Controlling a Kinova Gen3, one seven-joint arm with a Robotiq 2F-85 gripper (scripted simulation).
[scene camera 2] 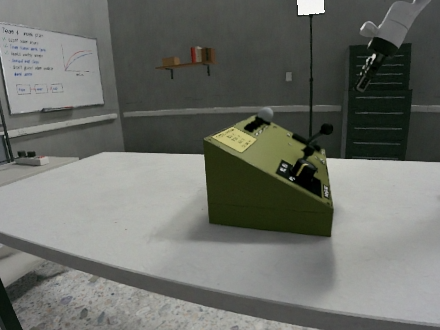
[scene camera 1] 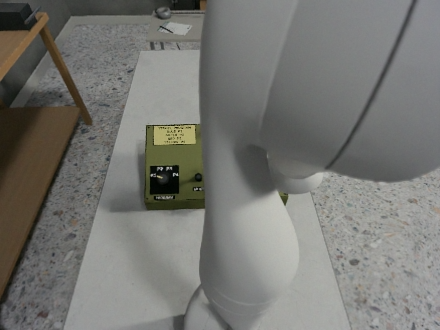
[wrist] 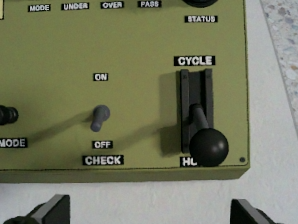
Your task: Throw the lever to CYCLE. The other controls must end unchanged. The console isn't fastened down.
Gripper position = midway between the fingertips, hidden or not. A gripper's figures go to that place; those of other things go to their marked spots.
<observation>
My gripper (scene camera 2: 357, 90): 0.84 m from the lens. An olive console (scene camera 2: 248, 182): 0.51 m from the lens.
</observation>
